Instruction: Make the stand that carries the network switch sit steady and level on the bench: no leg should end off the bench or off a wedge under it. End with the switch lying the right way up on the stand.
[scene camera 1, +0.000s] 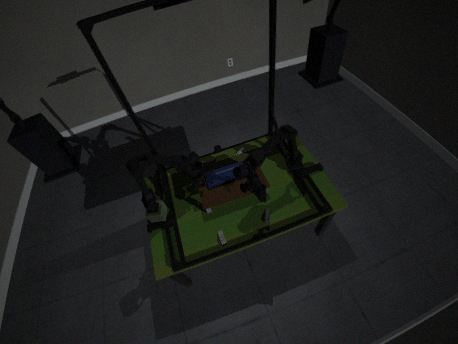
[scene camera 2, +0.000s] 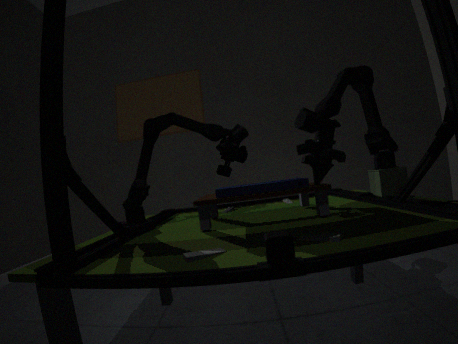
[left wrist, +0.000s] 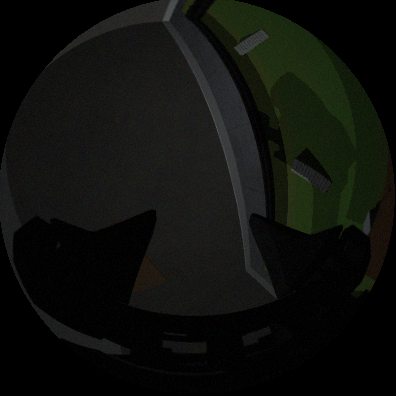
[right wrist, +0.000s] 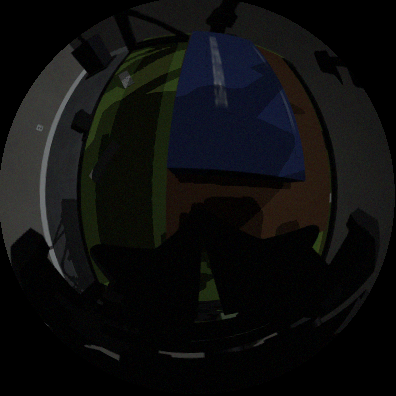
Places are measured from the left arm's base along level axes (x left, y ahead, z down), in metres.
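Where they show: left gripper, fingertip midpoint: (scene camera 1: 263, 202) (scene camera 2: 229, 164) (left wrist: 204, 217); right gripper, fingertip midpoint: (scene camera 1: 200, 179) (scene camera 2: 316, 185) (right wrist: 199, 214); left arm's base, link origin: (scene camera 1: 294, 162) (scene camera 2: 135, 223); right arm's base, link origin: (scene camera 1: 153, 208) (scene camera 2: 386, 168).
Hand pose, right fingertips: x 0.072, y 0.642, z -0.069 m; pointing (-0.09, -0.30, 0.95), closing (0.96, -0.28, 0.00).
Note:
Each offset is from my right fingertips to the top centre of the thing. Level surfaces: height alone.
The brown stand (scene camera 1: 235, 195) (scene camera 2: 202, 201) (right wrist: 312, 202) is on the green bench on grey legs. The front left leg @[dy -0.356, dx -0.077, dz +0.016 m] (scene camera 2: 205, 218) and front right leg @[dy +0.010, dx -0.001, dz +0.016 m] (scene camera 2: 322, 204) show in scene camera 2; I cannot tell exact level. The blue switch @[dy -0.178, dx -0.002, dz -0.027 m] (scene camera 1: 222, 176) (scene camera 2: 262, 188) (right wrist: 230, 135) lies flat along the stand, a pale stripe on its upper face. Pale ribbed wedges @[dy -0.092, dx +0.364, dz +0.090 m] (scene camera 1: 222, 237) @[dy -0.383, dx +0.269, dz +0.090 m] (scene camera 1: 267, 215) @[dy -0.282, dx -0.268, dz +0.090 m] (scene camera 2: 202, 254) (left wrist: 251, 42) (left wrist: 311, 175) lie on the bench. My left gripper (scene camera 2: 224, 172) (left wrist: 204, 217) is open and empty above the stand. My right gripper (scene camera 2: 319, 182) (right wrist: 199, 214) is shut and empty, low over the stand's end beside the switch.
More wedges (scene camera 1: 240, 151) (scene camera 2: 287, 201) (right wrist: 126, 80) lie on the bench @[dz +0.102 m] (scene camera 1: 190, 240). A black frame with tall posts (scene camera 1: 272, 70) (scene camera 2: 54, 150) stands around it. A pale block (scene camera 2: 387, 182) is beneath the right arm's base. The scene is dim, with dark shadows across the bench.

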